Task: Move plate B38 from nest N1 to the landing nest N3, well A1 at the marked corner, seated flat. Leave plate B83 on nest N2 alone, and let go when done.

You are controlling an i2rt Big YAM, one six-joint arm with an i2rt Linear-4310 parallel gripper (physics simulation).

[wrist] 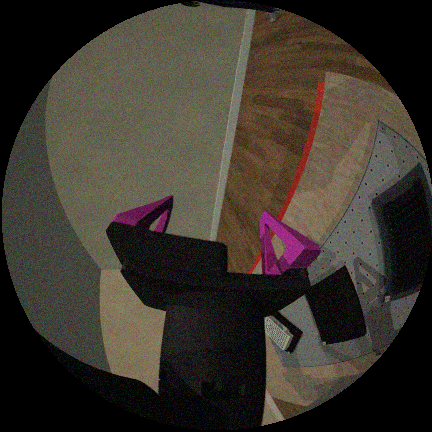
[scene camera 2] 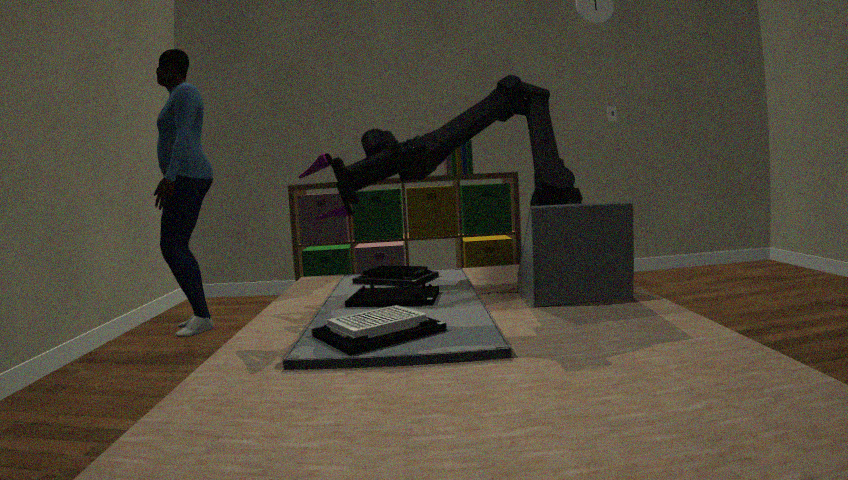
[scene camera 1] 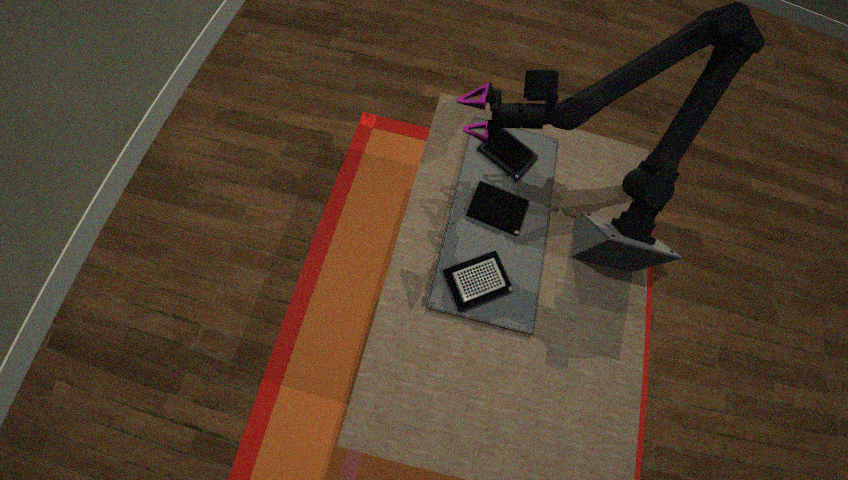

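Observation:
A white well plate sits on a black nest at the near end of the grey board. A middle black nest looks dark and flat; whether it holds a plate I cannot tell. A far black nest seems to carry a dark raised block. Plate and nest labels are not readable. My gripper is open and empty, raised well above the board's far left side, its magenta fingers pointing away from the base.
The grey board lies on the wooden table. The arm's base stands on a grey block right of the board. A person and a shelf unit are beyond the table.

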